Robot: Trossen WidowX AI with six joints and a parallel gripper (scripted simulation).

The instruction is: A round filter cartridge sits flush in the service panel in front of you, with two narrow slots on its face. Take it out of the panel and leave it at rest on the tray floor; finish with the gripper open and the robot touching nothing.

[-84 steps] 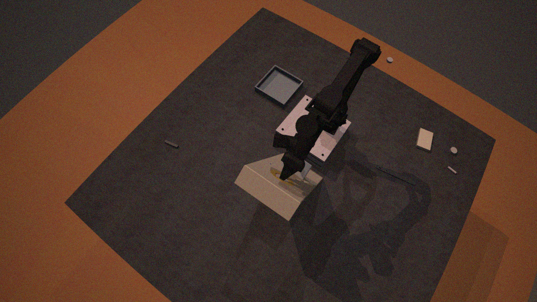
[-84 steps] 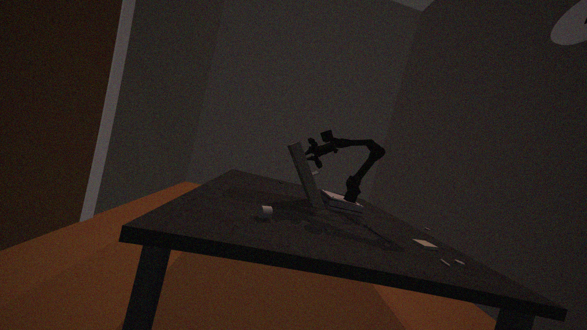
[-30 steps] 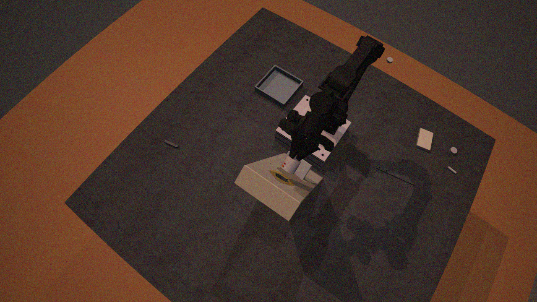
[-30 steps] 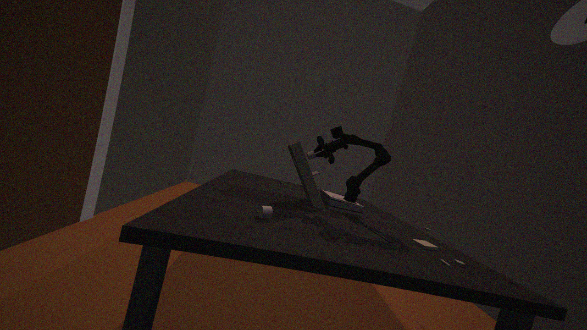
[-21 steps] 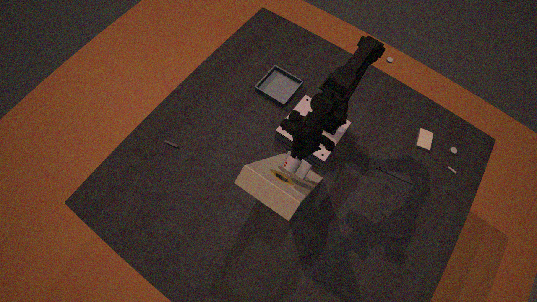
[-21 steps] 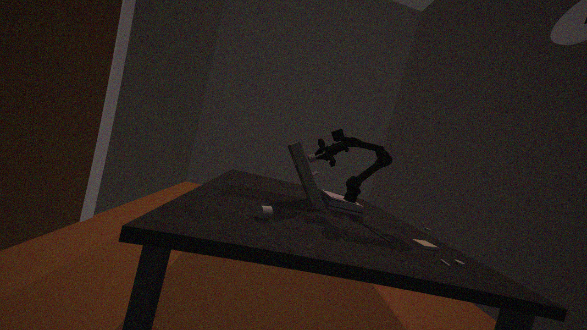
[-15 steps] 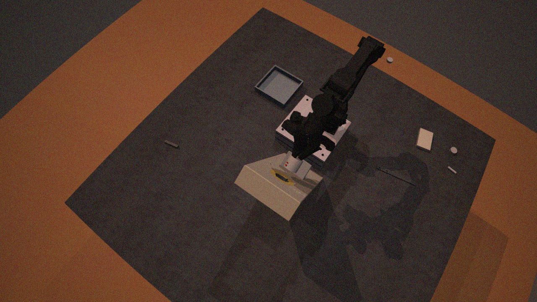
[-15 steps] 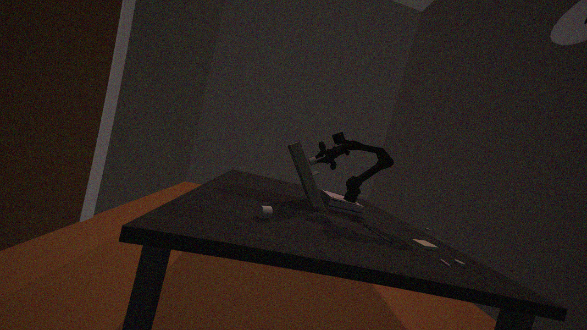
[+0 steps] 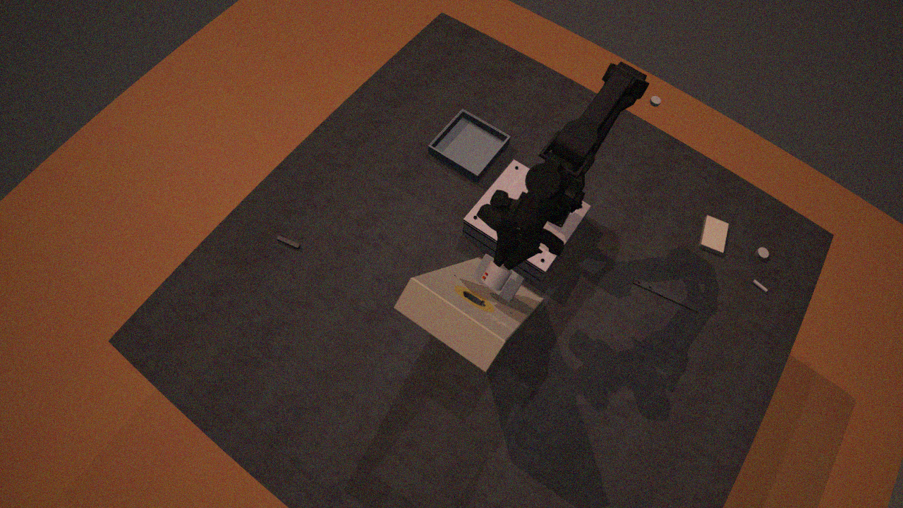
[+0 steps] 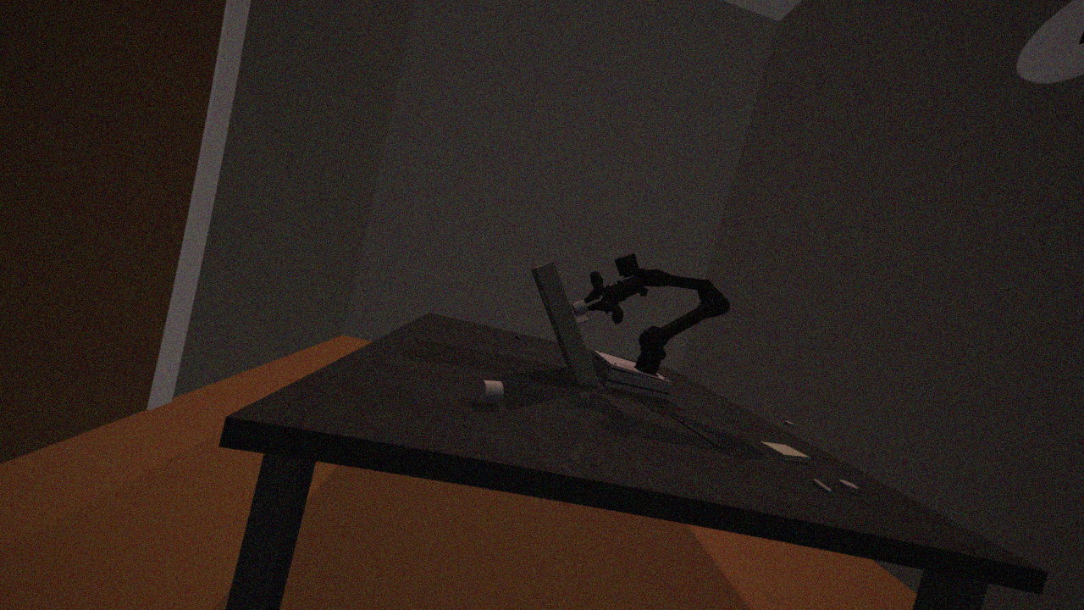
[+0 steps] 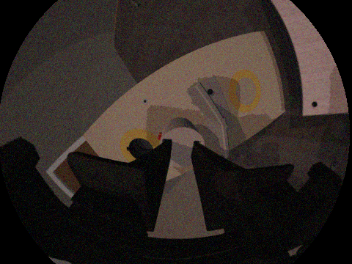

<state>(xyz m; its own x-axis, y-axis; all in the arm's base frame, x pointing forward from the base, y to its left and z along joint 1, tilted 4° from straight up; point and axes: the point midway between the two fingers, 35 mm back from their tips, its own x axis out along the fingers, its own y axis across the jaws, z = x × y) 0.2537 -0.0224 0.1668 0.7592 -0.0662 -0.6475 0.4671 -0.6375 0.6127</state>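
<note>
Right now my gripper tip is 1 cm short of the round filter cartridge and 1 cm above it. The rest, counted from my gripper tip: cream service panel: 5 cm ahead, 5 cm below; bar: 10 cm ahead, 48 cm to the right, 22 cm below; grey-blue tray: 36 cm behind, 25 cm to the right, 22 cm below.
</note>
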